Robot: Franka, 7 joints.
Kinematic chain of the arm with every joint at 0, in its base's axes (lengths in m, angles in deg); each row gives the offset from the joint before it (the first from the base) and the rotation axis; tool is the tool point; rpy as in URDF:
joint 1: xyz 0 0 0.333 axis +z
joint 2: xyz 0 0 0 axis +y
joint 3: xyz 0 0 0.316 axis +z
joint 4: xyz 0.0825 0 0 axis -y
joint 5: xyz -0.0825 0 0.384 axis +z
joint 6: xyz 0 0 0 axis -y
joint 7: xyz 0.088 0 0 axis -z
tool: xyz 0 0 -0.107 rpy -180 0 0
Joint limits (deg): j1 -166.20..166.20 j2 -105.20..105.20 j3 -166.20..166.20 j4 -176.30..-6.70 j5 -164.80..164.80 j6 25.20..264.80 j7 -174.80..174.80
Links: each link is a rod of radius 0.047 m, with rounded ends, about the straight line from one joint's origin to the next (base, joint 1, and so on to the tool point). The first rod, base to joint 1, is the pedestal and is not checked.
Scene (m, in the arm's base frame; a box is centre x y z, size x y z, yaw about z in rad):
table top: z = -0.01
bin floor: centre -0.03 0.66 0 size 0.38 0.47 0.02 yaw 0.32
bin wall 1: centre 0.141 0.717 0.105 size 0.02 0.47 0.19 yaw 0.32
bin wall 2: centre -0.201 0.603 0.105 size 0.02 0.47 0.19 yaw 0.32
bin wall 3: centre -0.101 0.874 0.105 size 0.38 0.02 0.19 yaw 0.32
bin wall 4: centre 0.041 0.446 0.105 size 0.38 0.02 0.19 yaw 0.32
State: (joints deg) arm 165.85 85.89 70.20 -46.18 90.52 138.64 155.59
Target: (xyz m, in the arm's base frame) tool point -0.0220 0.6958 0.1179
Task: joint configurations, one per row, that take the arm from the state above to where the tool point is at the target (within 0.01 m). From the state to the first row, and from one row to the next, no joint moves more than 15 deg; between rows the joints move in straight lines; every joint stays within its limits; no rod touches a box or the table.
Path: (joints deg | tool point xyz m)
1: 150.93 74.92 57.84 -55.14 92.40 146.08 155.59 | -0.8213 0.0153 0.2610
2: 136.01 63.95 45.48 -64.10 94.27 153.52 155.59 | -0.7580 0.2521 0.2592
3: 121.09 52.99 33.12 -73.06 96.15 160.95 155.59 | -0.5979 0.4858 0.2681
4: 106.17 42.02 20.75 -82.02 98.03 168.39 155.59 | -0.3391 0.6543 0.2996
5: 91.25 31.05 8.39 -90.97 99.90 175.83 155.59 | -0.0220 0.6958 0.3532
6: 90.97 42.57 8.10 -87.76 98.76 172.44 155.59 | -0.0222 0.7061 0.2367
7: 90.68 54.08 7.80 -84.55 97.61 169.05 155.59 | -0.0220 0.6958 0.1179

